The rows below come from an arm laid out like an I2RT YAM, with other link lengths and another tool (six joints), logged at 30 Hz.
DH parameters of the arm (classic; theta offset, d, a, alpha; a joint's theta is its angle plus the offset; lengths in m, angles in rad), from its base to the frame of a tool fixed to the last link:
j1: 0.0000 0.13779 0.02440 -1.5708
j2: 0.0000 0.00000 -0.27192 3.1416
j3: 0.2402 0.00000 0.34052 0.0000
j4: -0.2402 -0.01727 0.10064 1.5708
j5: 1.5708 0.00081 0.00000 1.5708
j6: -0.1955 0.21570 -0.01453 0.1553
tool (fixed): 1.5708 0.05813 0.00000 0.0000
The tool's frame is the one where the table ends.
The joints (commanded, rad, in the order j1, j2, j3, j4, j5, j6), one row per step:
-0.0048 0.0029 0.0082 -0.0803 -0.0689 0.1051
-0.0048 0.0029 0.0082 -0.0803 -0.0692 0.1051
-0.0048 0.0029 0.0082 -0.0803 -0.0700 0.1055
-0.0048 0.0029 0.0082 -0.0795 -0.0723 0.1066
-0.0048 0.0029 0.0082 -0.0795 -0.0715 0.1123
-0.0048 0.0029 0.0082 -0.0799 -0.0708 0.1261
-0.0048 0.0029 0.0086 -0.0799 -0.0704 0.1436
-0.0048 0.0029 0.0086 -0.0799 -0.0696 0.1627
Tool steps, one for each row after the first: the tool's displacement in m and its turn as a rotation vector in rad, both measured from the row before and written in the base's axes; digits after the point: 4 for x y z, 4 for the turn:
0.0000 0.0001 0.0000 0.0000 0.0000 0.0003
0.0000 0.0002 0.0000 0.0005 0.0000 0.0008
-0.0001 0.0006 0.0003 0.0013 -0.0007 0.0022
0.0000 -0.0003 0.0001 0.0056 0.0004 -0.0012
0.0000 -0.0003 0.0001 0.0137 0.0013 -0.0017
0.0000 -0.0002 0.0005 0.0174 0.0008 -0.0017
0.0001 -0.0004 0.0003 0.0189 0.0012 -0.0022

